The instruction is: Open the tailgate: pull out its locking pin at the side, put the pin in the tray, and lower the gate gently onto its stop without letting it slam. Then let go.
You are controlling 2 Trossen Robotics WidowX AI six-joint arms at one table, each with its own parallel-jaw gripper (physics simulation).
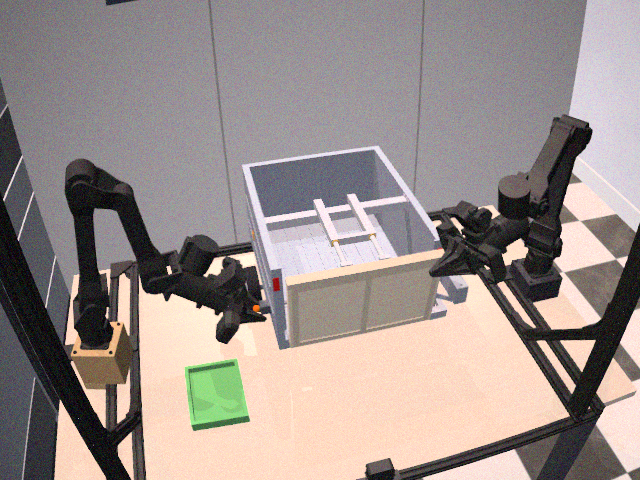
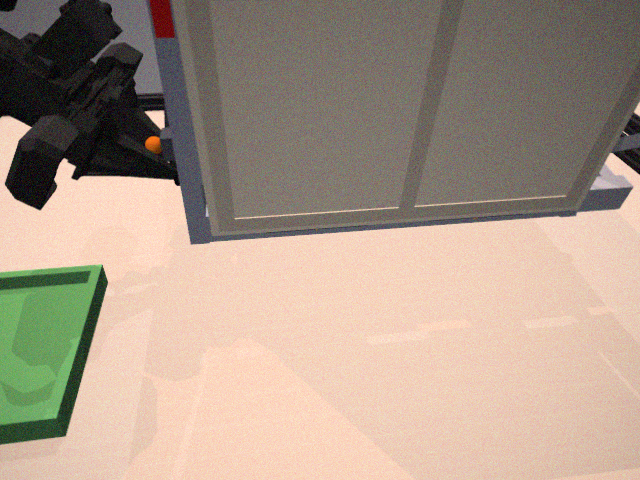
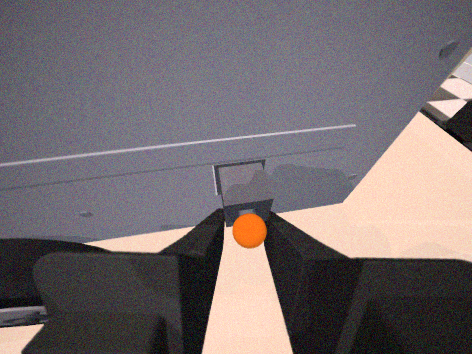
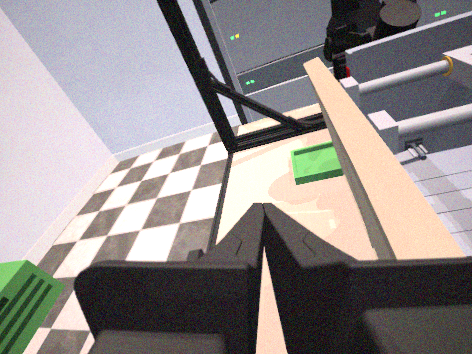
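Seen in the pictures: left gripper, fingertip midpoint: (image 1: 266,315) (image 3: 243,216); right gripper, fingertip midpoint: (image 1: 430,274) (image 4: 261,211); left arm's base at its link origin: (image 1: 97,338) (image 4: 345,76); right arm's base at its link origin: (image 1: 537,268).
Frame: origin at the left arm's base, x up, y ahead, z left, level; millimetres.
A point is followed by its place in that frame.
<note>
The locking pin's orange knob (image 1: 256,308) {x 13, y 338, z 66 mm} (image 2: 153,144) {x 12, y 339, z 65 mm} (image 3: 250,231) {x 14, y 334, z 71 mm} is at the grey block low on the trailer's left side. My left gripper (image 1: 260,311) {x -14, y 355, z 72 mm} (image 2: 166,156) {x -14, y 355, z 72 mm} (image 3: 243,216) {x -14, y 355, z 72 mm} is shut on it, with fingers on both sides; the pin's shaft is mostly hidden. The tan tailgate (image 1: 330,310) {x 83, y 485, z -23 mm} (image 2: 320,103) {x 92, y 484, z -24 mm} (image 4: 380,200) {x 177, y 646, z -3 mm} stands upright, closed across the trailer's end. My right gripper (image 1: 433,272) {x 183, y 655, z -53 mm} (image 4: 261,211) {x 183, y 655, z -53 mm} is shut and empty beside the gate's upper right corner. The green tray (image 1: 214,384) {x -101, y 242, z -40 mm} (image 2: 41,330) {x -101, y 262, z -47 mm} (image 4: 320,162) {x -101, y 252, z -78 mm} lies on the table in front of the left arm, with no pin in it.
The grey trailer box (image 1: 262,248) {x 134, y 360, z 107 mm} (image 3: 150,90) {x 59, y 360, z 103 mm} stands behind the gate, with a white frame and rods inside. Its left side wall rises close in front of my left fingers. A black wheel lies partly hidden behind the left gripper. Black rails (image 1: 135,330) {x -90, y 43, z 112 mm} run along the table's sides.
</note>
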